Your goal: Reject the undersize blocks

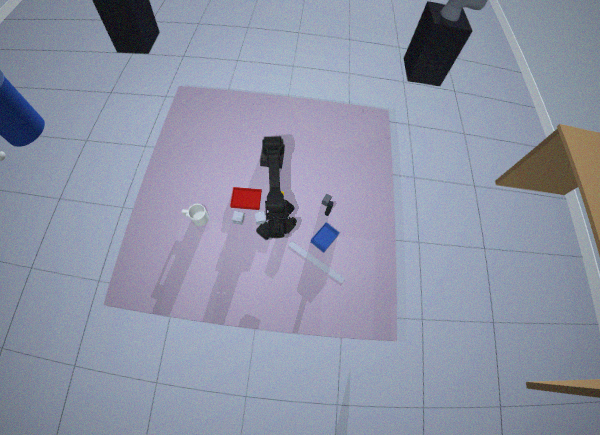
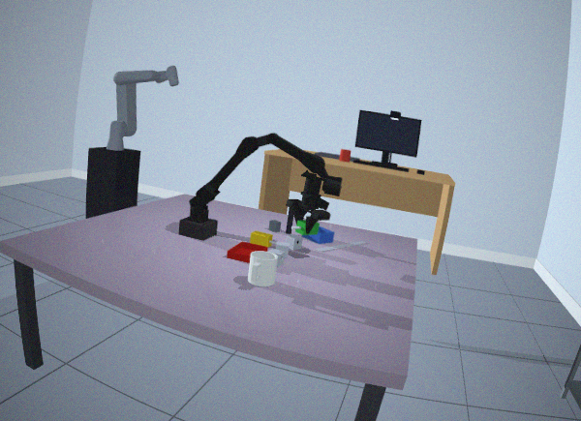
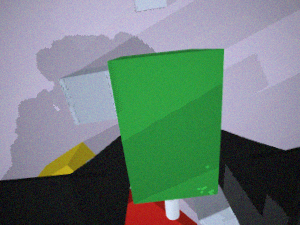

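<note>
My gripper tip is now 10 mm to the left of the green GO gauge and 20 mm below it. Also, from my gripper tip: red reject tray: 150 mm behind, 160 mm to the right, 80 mm below; steel block: 40 mm behind, 180 mm to the right, 60 mm below; yellow gauge: 130 mm behind, 10 mm to the right, 60 mm below.
</note>
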